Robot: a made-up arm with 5 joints. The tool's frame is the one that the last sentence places.
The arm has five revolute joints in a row. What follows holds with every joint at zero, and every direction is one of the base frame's. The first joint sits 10 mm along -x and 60 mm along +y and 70 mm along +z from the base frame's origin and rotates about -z. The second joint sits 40 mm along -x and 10 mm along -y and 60 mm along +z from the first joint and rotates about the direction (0.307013, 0.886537, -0.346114). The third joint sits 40 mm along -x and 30 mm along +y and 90 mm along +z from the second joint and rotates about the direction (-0.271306, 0.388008, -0.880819). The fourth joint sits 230 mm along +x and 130 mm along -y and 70 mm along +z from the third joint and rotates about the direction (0.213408, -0.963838, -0.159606). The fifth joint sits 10 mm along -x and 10 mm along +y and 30 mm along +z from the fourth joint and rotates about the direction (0.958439, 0.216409, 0.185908). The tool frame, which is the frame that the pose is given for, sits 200 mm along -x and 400 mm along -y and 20 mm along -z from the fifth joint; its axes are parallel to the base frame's.
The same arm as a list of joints. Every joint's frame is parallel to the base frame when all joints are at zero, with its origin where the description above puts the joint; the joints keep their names.
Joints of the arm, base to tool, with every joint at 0 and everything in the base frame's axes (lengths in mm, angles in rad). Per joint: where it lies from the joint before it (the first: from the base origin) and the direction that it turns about. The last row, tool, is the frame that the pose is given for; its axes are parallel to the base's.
joint 1: origin -10 60 70 axis -z
joint 2: origin -40 -10 60 axis 0.307013 0.886537 -0.346114
joint 3: origin -40 30 90 axis -0.271306 0.388008 -0.880819
joint 4: origin 230 -130 70 axis 0.213408 -0.963838 -0.159606
joint 5: origin -10 10 30 axis 0.958439 0.216409 0.185908
tool: origin -200 -400 -20

